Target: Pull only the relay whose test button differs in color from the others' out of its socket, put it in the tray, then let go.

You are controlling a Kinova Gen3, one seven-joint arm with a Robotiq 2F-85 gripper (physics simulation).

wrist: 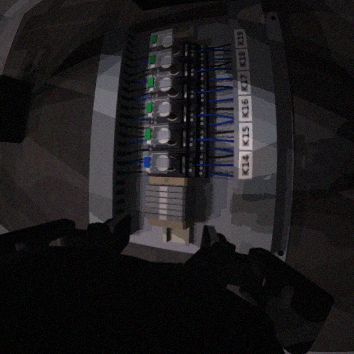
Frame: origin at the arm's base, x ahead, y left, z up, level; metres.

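Seen in the pictures: gripper, fingertip midpoint: (pixel 165 232).
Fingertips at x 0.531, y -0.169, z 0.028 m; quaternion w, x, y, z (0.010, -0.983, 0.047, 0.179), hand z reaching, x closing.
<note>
Pixels of each thing's middle, then the offset from my fingertips to it.
- blue test button, body centre: (pixel 146 161) 0.046 m back, 0.052 m left, 0.048 m down
- slotted wire duct, body centre: (pixel 111 126) 0.132 m back, 0.102 m left, 0.095 m down
Several clear relays stand in a column of black sockets, beside labels K14 to K19. The relay (pixel 163 162) at label K14, nearest the gripper, has a blue test button (pixel 146 162). The others, such as the relay (pixel 164 135) at K15, have green buttons. All sit in their sockets. My gripper (pixel 165 232) is open and empty, its dark fingertips at the lower part of the view, on either side of the rail's near end and short of the K14 relay. The tray cannot be made out in this view.
Grey terminal blocks (pixel 164 202) with tan end pieces stand between the K14 relay and the fingers. A slotted wire duct (pixel 104 125) runs left of the relays. Blue and black wires run at both sides. A dark block (pixel 14 107) shows at the left edge.
</note>
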